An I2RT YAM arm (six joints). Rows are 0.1 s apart.
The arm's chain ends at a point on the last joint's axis. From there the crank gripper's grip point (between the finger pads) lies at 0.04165 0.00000 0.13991 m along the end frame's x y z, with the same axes.
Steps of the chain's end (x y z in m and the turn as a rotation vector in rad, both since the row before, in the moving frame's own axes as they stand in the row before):
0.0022 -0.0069 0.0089 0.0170 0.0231 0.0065
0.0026 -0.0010 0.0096 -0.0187 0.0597 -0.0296
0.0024 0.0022 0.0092 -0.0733 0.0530 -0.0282
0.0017 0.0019 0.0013 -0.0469 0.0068 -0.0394
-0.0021 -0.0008 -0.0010 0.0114 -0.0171 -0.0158
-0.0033 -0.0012 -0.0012 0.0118 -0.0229 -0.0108
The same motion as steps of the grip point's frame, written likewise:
0.0054 -0.0090 0.0079 0.0170 0.0231 0.0065
0.0109 0.0002 0.0069 -0.0187 0.0597 -0.0296
0.0099 0.0111 0.0065 -0.0733 0.0530 -0.0282
0.0027 0.0068 0.0009 -0.0469 0.0068 -0.0394
-0.0045 -0.0030 -0.0003 0.0114 -0.0171 -0.0158
-0.0065 -0.0033 -0.0003 0.0118 -0.0229 -0.0108

